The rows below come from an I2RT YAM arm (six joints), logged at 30 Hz.
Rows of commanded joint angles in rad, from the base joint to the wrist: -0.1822, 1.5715, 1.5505, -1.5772, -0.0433, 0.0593; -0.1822, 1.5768, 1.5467, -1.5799, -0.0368, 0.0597; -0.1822, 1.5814, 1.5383, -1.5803, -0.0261, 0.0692; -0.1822, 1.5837, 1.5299, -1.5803, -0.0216, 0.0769; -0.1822, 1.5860, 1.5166, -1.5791, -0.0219, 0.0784; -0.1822, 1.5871, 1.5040, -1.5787, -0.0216, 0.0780; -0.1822, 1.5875, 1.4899, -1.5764, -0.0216, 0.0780; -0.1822, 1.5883, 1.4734, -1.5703, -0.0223, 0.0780; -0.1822, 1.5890, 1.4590, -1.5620, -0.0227, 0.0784; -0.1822, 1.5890, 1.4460, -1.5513, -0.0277, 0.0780; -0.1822, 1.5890, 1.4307, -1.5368, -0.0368, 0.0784; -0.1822, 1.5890, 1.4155, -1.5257, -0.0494, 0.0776; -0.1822, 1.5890, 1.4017, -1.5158, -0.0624, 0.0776; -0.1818, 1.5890, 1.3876, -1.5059, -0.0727, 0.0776; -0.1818, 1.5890, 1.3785, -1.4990, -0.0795, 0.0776; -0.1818, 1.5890, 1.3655, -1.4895, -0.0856, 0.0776; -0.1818, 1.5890, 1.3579, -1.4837, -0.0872, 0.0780; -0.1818, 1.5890, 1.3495, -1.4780, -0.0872, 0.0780
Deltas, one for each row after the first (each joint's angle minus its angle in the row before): 0.0000, 0.0053, -0.0038, -0.0027, 0.0065, 0.0004; 0.0000, 0.0046, -0.0084, -0.0004, 0.0107, 0.0095; 0.0000, 0.0023, -0.0084, 0.0000, 0.0045, 0.0077; 0.0000, 0.0023, -0.0133, 0.0012, -0.0003, 0.0015; 0.0000, 0.0011, -0.0126, 0.0004, 0.0003, -0.0004; 0.0000, 0.0004, -0.0141, 0.0023, 0.0000, 0.0000; 0.0000, 0.0008, -0.0165, 0.0061, -0.0007, 0.0000; 0.0000, 0.0007, -0.0144, 0.0083, -0.0004, 0.0004; 0.0000, 0.0000, -0.0130, 0.0107, -0.0050, -0.0004; 0.0000, 0.0000, -0.0153, 0.0145, -0.0091, 0.0004; 0.0000, 0.0000, -0.0152, 0.0111, -0.0126, -0.0008; 0.0000, 0.0000, -0.0138, 0.0099, -0.0130, 0.0000; 0.0004, 0.0000, -0.0141, 0.0099, -0.0103, 0.0000; 0.0000, 0.0000, -0.0091, 0.0069, -0.0068, 0.0000; 0.0000, 0.0000, -0.0130, 0.0095, -0.0061, 0.0000; 0.0000, 0.0000, -0.0076, 0.0058, -0.0016, 0.0004; 0.0000, 0.0000, -0.0084, 0.0057, 0.0000, 0.0000
